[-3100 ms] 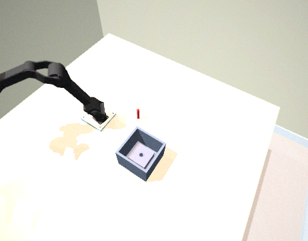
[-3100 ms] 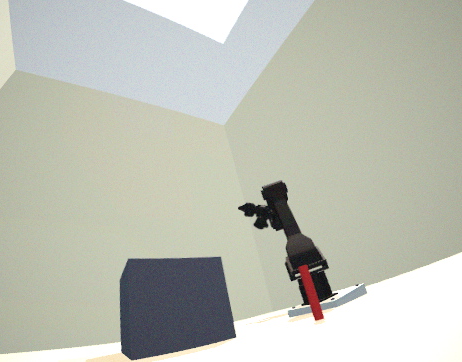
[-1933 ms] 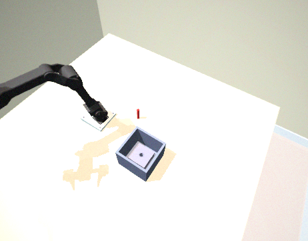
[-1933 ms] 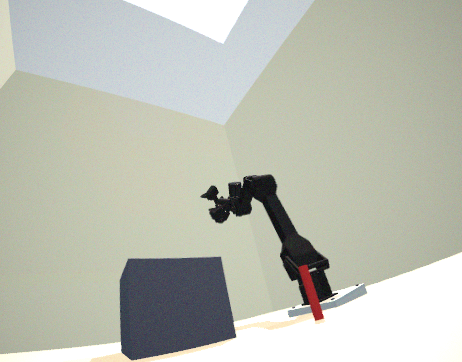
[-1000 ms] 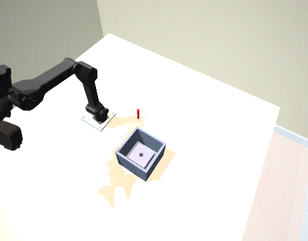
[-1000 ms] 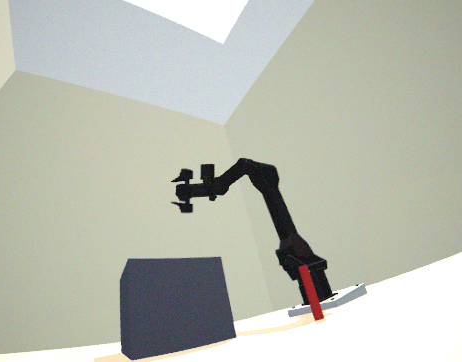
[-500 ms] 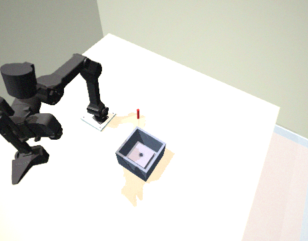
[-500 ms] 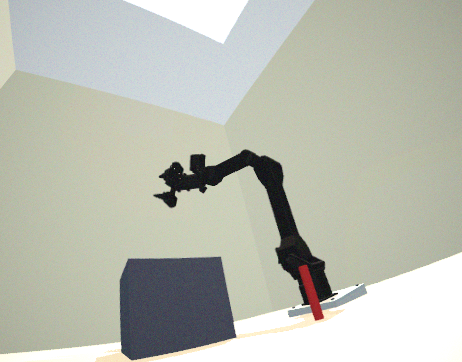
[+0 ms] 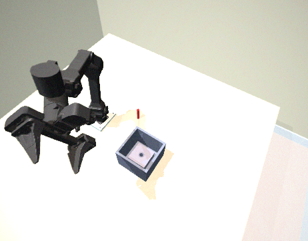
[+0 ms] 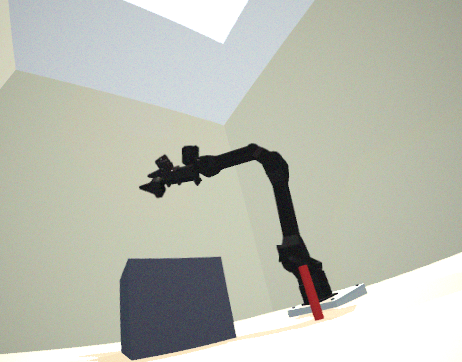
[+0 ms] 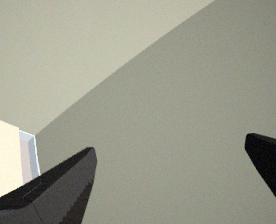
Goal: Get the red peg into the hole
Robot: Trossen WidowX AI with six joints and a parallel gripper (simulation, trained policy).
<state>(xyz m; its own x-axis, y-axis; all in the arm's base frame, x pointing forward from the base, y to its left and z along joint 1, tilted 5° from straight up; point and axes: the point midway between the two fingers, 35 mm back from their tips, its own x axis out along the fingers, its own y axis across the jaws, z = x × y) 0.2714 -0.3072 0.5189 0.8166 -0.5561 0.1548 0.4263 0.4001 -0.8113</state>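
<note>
My gripper tip is 19 cm past the red peg, 45 cm to the right of it and 49 cm above it. The rest, counted from my gripper tip: pale plate: 2 cm behind, 27 cm to the left, 48 cm below.
</note>
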